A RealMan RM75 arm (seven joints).
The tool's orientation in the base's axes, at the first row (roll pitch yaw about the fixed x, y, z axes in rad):
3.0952 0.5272 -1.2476
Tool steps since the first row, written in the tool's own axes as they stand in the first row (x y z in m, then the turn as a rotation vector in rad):
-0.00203 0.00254 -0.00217 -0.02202 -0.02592 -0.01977
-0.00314 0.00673 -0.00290 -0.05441 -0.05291 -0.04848
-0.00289 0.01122 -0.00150 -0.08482 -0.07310 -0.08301
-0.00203 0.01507 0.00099 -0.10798 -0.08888 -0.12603
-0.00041 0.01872 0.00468 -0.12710 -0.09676 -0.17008
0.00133 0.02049 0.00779 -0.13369 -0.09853 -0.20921
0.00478 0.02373 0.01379 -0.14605 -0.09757 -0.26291
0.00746 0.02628 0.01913 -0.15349 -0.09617 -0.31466
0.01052 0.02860 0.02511 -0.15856 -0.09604 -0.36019
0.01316 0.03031 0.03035 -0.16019 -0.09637 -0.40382
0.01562 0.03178 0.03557 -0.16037 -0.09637 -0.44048
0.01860 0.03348 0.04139 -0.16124 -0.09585 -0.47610
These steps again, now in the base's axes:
-0.00250 -0.00020 0.00300 0.02234 0.01771 0.02711
-0.00660 -0.00105 0.00435 0.04466 0.04016 0.06711
-0.01103 -0.00213 0.00320 0.06232 0.05598 0.11141
-0.01492 -0.00299 0.00077 0.07955 0.06045 0.15956
-0.01866 -0.00386 -0.00308 0.09068 0.05845 0.20690
-0.02048 -0.00445 -0.00657 0.09850 0.04638 0.24392
-0.02380 -0.00560 -0.01336 0.10514 0.03138 0.29654
-0.02654 -0.00620 -0.01921 0.11231 0.01310 0.34501
-0.02910 -0.00673 -0.02582 0.12007 -0.00381 0.38687
-0.03105 -0.00705 -0.03161 0.12881 -0.02252 0.42535
-0.03282 -0.00716 -0.03729 0.13623 -0.03930 0.45708
-0.03479 -0.00749 -0.04375 0.14275 -0.05521 0.48829

